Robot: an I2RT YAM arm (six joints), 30 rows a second.
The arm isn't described. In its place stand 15 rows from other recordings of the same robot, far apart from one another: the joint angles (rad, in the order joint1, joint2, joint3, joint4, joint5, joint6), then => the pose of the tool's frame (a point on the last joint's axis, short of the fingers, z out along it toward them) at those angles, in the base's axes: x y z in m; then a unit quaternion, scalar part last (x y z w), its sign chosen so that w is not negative.
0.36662 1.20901 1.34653 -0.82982 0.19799 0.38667 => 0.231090 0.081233 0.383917 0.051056 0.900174 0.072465 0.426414
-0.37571 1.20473 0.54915 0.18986 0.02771 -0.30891 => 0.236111 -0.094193 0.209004 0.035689 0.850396 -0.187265 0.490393
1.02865 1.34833 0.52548 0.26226 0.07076 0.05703 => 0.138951 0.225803 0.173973 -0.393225 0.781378 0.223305 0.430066
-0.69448 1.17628 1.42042 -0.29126 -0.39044 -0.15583 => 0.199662 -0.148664 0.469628 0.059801 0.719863 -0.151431 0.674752
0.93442 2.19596 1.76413 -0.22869 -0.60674 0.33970 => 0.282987 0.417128 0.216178 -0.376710 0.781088 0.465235 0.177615
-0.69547 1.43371 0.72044 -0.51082 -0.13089 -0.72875 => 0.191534 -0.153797 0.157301 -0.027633 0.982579 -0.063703 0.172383
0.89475 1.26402 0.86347 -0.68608 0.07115 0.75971 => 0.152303 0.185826 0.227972 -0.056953 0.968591 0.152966 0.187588
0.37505 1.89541 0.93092 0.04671 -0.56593 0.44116 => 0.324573 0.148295 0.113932 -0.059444 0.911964 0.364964 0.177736
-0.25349 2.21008 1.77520 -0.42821 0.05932 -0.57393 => 0.479804 -0.126479 0.193332 -0.139441 0.927262 -0.164712 0.305959
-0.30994 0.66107 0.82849 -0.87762 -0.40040 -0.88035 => 0.122474 -0.024653 0.305953 -0.330203 0.831369 -0.079528 0.439849
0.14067 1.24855 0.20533 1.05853 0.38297 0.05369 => 0.218290 0.017476 0.184070 0.105524 0.694093 -0.065042 0.709133
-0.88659 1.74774 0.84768 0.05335 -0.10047 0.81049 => 0.216554 -0.259852 0.136782 0.689034 0.630789 0.033468 0.355269
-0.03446 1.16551 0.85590 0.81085 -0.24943 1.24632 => 0.262838 -0.000268 0.390748 0.216336 0.469444 0.538315 0.665612
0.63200 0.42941 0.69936 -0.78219 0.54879 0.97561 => 0.084449 0.038816 0.295422 0.276847 0.795258 0.187624 0.505686
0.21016 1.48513 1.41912 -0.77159 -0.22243 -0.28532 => 0.309949 0.074146 0.339457 -0.266073 0.889703 0.090154 0.359869
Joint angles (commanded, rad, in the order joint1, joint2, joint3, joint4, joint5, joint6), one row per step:
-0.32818 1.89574 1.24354 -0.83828 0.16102 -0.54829
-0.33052 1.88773 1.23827 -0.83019 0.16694 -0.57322
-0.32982 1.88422 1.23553 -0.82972 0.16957 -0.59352
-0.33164 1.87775 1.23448 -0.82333 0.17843 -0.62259
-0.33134 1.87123 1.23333 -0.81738 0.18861 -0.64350
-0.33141 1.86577 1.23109 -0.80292 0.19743 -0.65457
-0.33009 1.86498 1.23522 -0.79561 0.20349 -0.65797
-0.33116 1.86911 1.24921 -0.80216 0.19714 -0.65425
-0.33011 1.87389 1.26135 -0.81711 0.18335 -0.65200
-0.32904 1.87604 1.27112 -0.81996 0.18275 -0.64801
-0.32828 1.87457 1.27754 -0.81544 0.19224 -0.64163
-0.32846 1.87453 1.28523 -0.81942 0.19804 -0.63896
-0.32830 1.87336 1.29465 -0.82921 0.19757 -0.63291
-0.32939 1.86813 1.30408 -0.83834 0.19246 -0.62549
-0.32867 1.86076 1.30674 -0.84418 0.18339 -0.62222
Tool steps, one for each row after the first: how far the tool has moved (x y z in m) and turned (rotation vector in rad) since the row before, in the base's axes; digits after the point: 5 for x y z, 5 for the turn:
-0.00087 -0.00077 0.00144 -0.00976 -0.00381 0.02166
-0.00058 0.00036 0.00049 -0.00351 0.00349 0.02039
-0.00013 -0.00094 0.00196 -0.01320 -0.00263 0.02580
0.00002 -0.00027 0.00196 -0.01414 -0.00307 0.01962
0.00068 -0.00059 0.00147 -0.01461 -0.01142 0.00962
0.00159 -0.00029 0.00143 -0.00987 -0.00883 0.00378
0.00216 -0.00090 0.00200 0.00513 -0.00604 -0.00375
0.00131 0.00045 0.00114 0.01553 0.00224 0.00086
0.00179 -0.00019 0.00169 -0.00069 -0.00557 -0.00273
0.00155 -0.00060 0.00225 -0.01237 -0.01015 -0.00687
0.00092 -0.00059 0.00194 -0.00640 -0.00233 -0.00369
0.00068 -0.00015 0.00262 0.00071 -0.00234 -0.00562
0.00038 -0.00035 0.00397 0.00366 -0.00861 -0.00743
-0.00039 0.00074 0.00298 0.00742 -0.00761 -0.00091

